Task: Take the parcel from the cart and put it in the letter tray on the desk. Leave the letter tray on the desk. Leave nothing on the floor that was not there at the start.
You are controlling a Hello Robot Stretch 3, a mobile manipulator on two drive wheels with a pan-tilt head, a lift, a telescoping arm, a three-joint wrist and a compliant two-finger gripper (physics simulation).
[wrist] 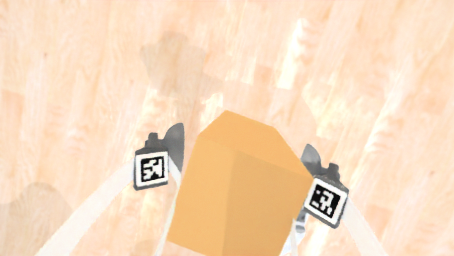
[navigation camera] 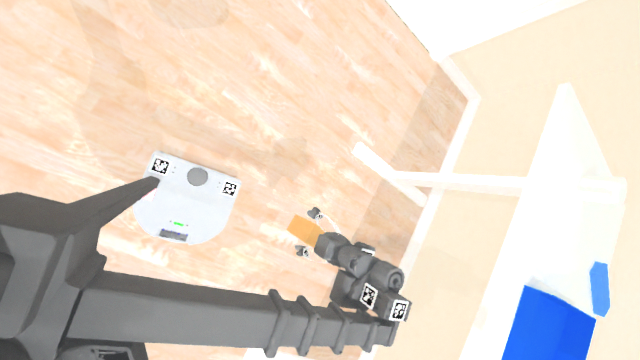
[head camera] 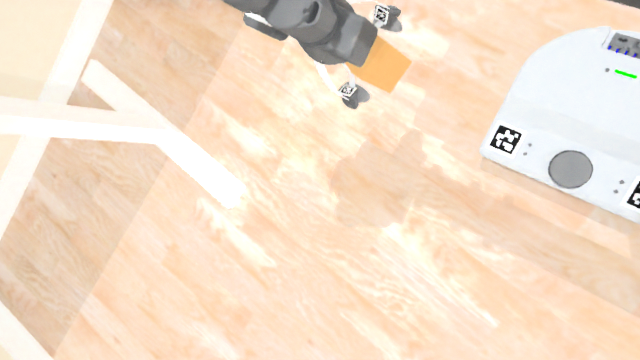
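Seen in the pictures: robot's base, origin of the base link: (navigation camera: 196, 175) (head camera: 568, 167).
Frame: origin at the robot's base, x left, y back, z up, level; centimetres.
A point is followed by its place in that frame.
Observation:
The orange parcel (head camera: 387, 67) {z 64.0, x -26.0, y 1.9 cm} (navigation camera: 303, 229) {z 65.8, x -26.1, y 1.8 cm} (wrist: 245, 200) {z 69.7, x -29.2, y 2.7 cm} is between the two fingers of my gripper (head camera: 375, 59) {z 61.1, x -28.9, y 2.2 cm} (navigation camera: 308, 232) {z 61.1, x -28.9, y 2.2 cm} (wrist: 240, 151) {z 61.1, x -28.9, y 2.2 cm}, which is shut on it. It is held above the wood floor, pointing out past the fingertips. In the navigation camera, a blue open-looking shape, which looks like the letter tray (navigation camera: 547, 325) {z 95.3, x -95.2, y 5.6 cm}, is on the white desk (navigation camera: 555, 225) {z 95.0, x -84.6, y -21.5 cm} at the lower right, cut off by the frame's bottom edge. My gripper and the parcel are to the left of the desk top. The cart does not show clearly in any view.
White desk legs (head camera: 200, 165) (navigation camera: 460, 180) {z 50.1, x -104.5, y -38.8 cm} reach down to the floor with a foot sticking out. A small light-blue block (navigation camera: 600, 289) {z 97.5, x -126.2, y -9.8 cm} is beside the blue tray. My wheeled base (head camera: 560, 110) {z 16.0, x -6.6, y 9.2 cm} (navigation camera: 187, 205) {z 16.0, x -0.4, y 11.3 cm} stands on the floor, apart from the desk. A beige wall (navigation camera: 590, 60) {z 72.4, x -152.1, y -125.9 cm} is behind the desk.

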